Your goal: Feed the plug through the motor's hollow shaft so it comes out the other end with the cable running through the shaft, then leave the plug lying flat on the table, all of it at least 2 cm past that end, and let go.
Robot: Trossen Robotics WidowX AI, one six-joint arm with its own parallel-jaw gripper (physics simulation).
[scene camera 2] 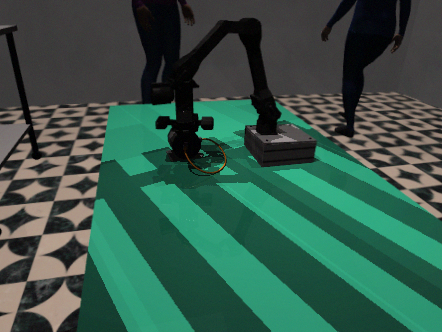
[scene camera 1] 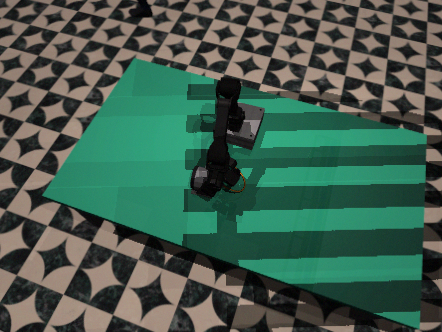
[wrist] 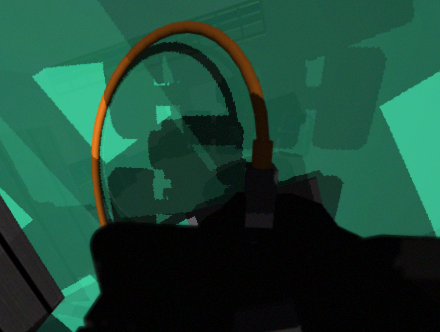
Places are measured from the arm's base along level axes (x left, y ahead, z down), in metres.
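Where they show: gripper, fingertip midpoint: (scene camera 2: 186, 146) (wrist: 256, 200); arm's base, origin of the base link: (scene camera 2: 266, 132) (scene camera 1: 234, 125).
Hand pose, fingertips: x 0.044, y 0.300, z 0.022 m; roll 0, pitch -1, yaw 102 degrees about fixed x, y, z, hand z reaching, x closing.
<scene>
Things, the pixels of their top centre, and the offset from my fingertips. "*": a spot on its surface instead. Level surfaces: height alone.
- dark round motor, surface spot: (scene camera 2: 184, 144) * dz -0.013, dx +0.010, dy +0.006 m
- green table, its level: dz +0.063 m
- dark plug, middle of its top: (wrist: 260, 201) dz -0.014, dx +0.007, dy +0.001 m
The dark round motor (scene camera 2: 184, 144) lies on the green table (scene camera 2: 240, 290), left of the arm's base; in the scene camera 1 view the wrist hides most of it. My gripper (scene camera 2: 185, 131) (wrist: 256, 200) points down right at the motor and is shut on the dark plug (wrist: 260, 192). The plug's tail and orange cable (scene camera 1: 244, 182) (scene camera 2: 225, 159) (wrist: 95, 150) point toward the motor's end that faces scene camera 2. The cable loops out and back to the motor's side near the base. The fingers hide the plug's tip and the shaft opening; how far in it is, I cannot tell.
The arm's grey box base (scene camera 1: 254, 122) (scene camera 2: 285, 147) (wrist: 25, 270) stands beside the motor. The arm arches over from it. Striped shadows cross the table. People stand behind the table, and a grey rack (scene camera 2: 17, 75) stands at the far left in the scene camera 2 view.
</scene>
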